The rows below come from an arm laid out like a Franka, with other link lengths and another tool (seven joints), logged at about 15 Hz.
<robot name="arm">
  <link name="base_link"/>
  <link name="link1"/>
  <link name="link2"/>
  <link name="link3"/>
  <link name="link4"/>
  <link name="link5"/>
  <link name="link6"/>
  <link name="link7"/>
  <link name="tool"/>
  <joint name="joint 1" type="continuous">
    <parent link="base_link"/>
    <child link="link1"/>
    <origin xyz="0 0 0.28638"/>
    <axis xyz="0 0 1"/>
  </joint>
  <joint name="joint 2" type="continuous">
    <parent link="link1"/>
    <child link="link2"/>
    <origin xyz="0 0 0"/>
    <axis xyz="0 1 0"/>
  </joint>
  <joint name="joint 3" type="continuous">
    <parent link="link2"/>
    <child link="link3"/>
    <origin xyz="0 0 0.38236"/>
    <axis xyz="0 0 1"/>
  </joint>
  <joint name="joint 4" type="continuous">
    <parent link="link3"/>
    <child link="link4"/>
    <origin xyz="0.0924 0 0"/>
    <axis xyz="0 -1 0"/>
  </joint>
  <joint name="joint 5" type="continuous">
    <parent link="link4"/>
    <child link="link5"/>
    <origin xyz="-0.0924 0 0.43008"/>
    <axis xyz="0 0 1"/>
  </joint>
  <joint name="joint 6" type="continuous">
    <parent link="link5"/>
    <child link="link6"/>
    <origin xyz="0 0 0"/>
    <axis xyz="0 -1 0"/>
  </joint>
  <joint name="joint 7" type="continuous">
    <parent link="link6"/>
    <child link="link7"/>
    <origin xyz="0.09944 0 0"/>
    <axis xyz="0 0 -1"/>
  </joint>
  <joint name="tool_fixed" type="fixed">
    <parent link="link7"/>
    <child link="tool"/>
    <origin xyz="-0.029 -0.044 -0.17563" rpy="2.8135 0 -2.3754"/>
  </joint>
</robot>
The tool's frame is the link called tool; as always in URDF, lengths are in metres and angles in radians. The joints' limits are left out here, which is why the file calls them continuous.
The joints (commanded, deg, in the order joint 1, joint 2, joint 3, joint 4, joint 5, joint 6, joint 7), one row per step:
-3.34 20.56 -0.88 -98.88 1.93 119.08 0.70
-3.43 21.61 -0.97 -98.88 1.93 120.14 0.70
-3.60 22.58 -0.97 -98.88 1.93 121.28 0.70
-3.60 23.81 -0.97 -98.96 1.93 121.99 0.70
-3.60 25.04 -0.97 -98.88 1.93 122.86 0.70
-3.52 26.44 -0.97 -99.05 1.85 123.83 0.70
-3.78 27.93 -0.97 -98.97 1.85 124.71 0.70
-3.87 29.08 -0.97 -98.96 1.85 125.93 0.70
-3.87 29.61 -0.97 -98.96 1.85 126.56 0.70
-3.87 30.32 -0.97 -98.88 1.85 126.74 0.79
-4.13 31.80 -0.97 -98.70 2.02 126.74 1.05
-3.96 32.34 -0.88 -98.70 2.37 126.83 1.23
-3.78 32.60 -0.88 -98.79 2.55 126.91 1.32
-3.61 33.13 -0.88 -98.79 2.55 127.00 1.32
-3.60 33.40 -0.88 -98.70 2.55 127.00 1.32
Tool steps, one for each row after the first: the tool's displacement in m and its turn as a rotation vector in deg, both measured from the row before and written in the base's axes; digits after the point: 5 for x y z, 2 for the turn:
0.00318 -0.00247 -0.01171 -0.07 -0.01 -0.20
0.00321 -0.00246 -0.01070 -0.05 -0.17 -0.20
0.00145 -0.00018 -0.01519 0.02 0.60 -0.02
0.00256 -0.00028 -0.01373 -0.01 0.28 -0.02
0.00107 0.00067 -0.01782 -0.06 0.61 0.11
0.00121 -0.00347 -0.01712 0.00 0.53 -0.28
0.00217 -0.00144 -0.01308 -0.05 -0.08 -0.11
0.00116 -0.00016 -0.00601 -0.03 -0.10 -0.01
-0.00012 0.00003 -0.00815 0.02 0.45 -0.09
-0.00219 -0.00271 -0.01738 0.20 1.29 -0.63
-0.00061 0.00396 -0.00694 0.33 0.43 -0.16
-0.00073 0.00268 -0.00398 0.14 0.26 -0.03
-0.00061 0.00217 -0.00658 0.02 0.44 0.17
0.00002 0.00012 -0.00271 0.01 0.18 0.01

